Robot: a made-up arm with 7 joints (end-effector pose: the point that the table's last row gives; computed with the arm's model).
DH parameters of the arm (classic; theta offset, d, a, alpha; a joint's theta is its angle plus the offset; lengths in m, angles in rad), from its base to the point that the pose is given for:
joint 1: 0 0.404 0 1.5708
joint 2: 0 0.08 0 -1.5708
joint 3: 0 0.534 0.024 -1.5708
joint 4: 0 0.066 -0.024 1.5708
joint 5: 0 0.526 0 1.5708
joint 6: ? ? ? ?
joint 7: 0 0.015 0 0
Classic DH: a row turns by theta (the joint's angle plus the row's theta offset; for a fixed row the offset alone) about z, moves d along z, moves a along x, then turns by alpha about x.
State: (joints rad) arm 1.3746 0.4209 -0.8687 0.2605 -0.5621 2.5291 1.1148
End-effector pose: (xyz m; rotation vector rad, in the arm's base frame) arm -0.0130 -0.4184 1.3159 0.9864 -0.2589 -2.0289
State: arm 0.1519 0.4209 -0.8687 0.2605 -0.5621 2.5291 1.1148
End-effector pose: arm -0.3977 -0.1305 1.3159 -0.7692 0.9082 2.6465
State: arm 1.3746 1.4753 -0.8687 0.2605 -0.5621 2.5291 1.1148
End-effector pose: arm -0.1268 -0.9912 0.4952 1.7941 0.7686 -2.0356
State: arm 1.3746 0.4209 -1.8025 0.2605 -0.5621 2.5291 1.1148
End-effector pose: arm -0.0100 -0.4090 1.3203 0.5433 -0.4542 -2.9613
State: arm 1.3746 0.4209 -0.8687 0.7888 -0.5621 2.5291 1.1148
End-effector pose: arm 0.1982 -0.2969 1.3374 0.3856 -0.1988 -1.9381
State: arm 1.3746 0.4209 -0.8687 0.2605 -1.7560 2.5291 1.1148
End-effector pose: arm -0.0717 -0.2757 1.3664 -0.3382 0.9110 2.9129
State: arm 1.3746 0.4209 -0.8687 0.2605 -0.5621 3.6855 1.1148
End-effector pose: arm 0.1055 -0.4118 1.2779 2.0623 -1.0782 -1.5019
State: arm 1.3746 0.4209 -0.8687 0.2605 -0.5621 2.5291 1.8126
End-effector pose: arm -0.0130 -0.4184 1.3159 0.7536 -0.5218 -1.3890
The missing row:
joint 6: 1.5708 0.122 0.113 1.5708
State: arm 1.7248 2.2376 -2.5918 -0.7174 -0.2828 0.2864 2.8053
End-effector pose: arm -0.0427 -1.0010 0.0906 1.9153 2.1547 -0.2282
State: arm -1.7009 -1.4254 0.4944 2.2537 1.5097 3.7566 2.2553
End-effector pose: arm 0.1265 -0.2331 0.2309 -1.2564 -1.2808 1.6251
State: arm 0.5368 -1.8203 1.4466 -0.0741 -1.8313 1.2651 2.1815
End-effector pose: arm 1.0557 0.4094 0.3385 -1.6484 1.3922 -0.6495
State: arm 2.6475 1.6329 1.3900 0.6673 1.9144 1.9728 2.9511
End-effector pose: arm 0.5823 -0.7053 0.4254 0.6714 0.9689 -1.0942
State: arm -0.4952 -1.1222 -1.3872 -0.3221 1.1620 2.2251 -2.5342
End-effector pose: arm 0.7477 -0.4224 0.9130 -0.1226 0.5080 0.2089
